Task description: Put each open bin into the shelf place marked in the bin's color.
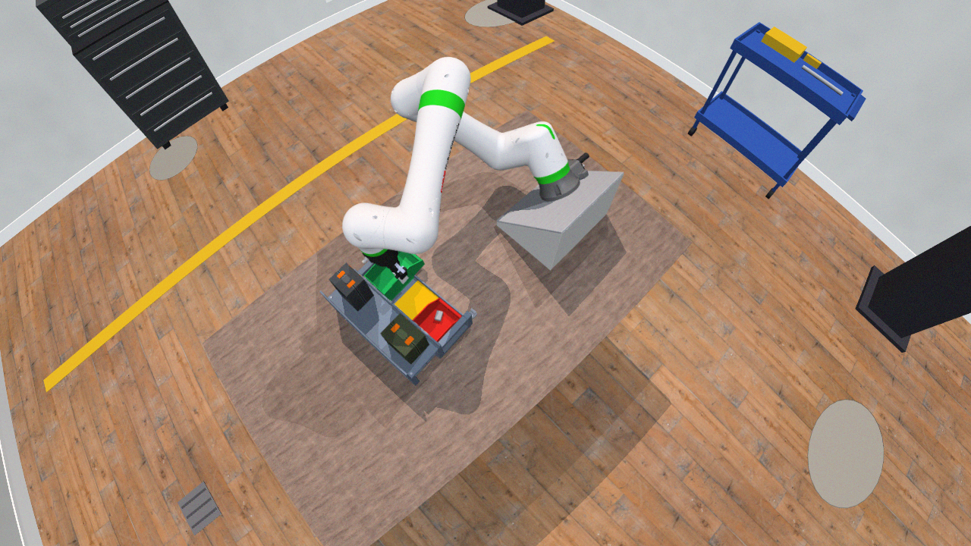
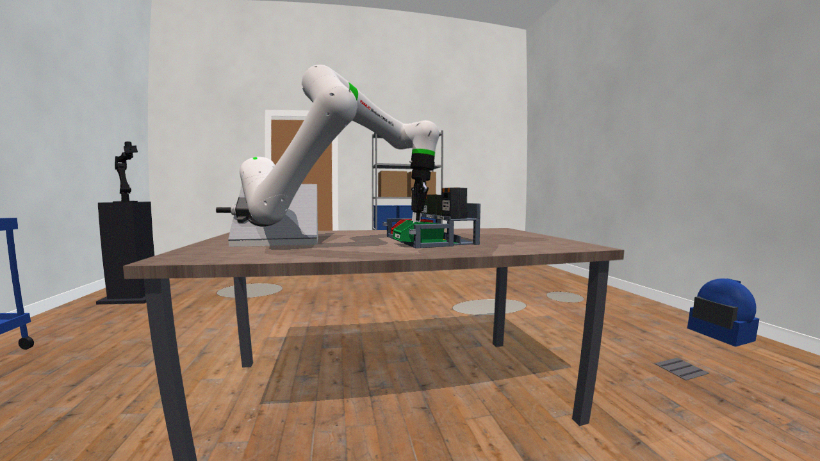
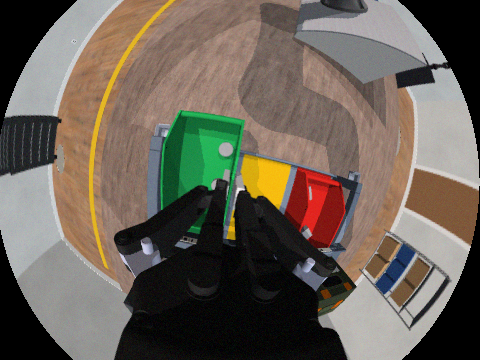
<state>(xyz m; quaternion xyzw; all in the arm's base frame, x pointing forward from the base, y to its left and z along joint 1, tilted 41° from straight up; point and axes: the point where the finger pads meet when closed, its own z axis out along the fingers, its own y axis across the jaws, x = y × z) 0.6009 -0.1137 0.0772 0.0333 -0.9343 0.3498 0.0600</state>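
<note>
My gripper is now 5 cm to the left of the green bin and 4 cm above it. Round my hand: red bin (3 cm ahead, 18 cm to the left, 5 cm below).
</note>
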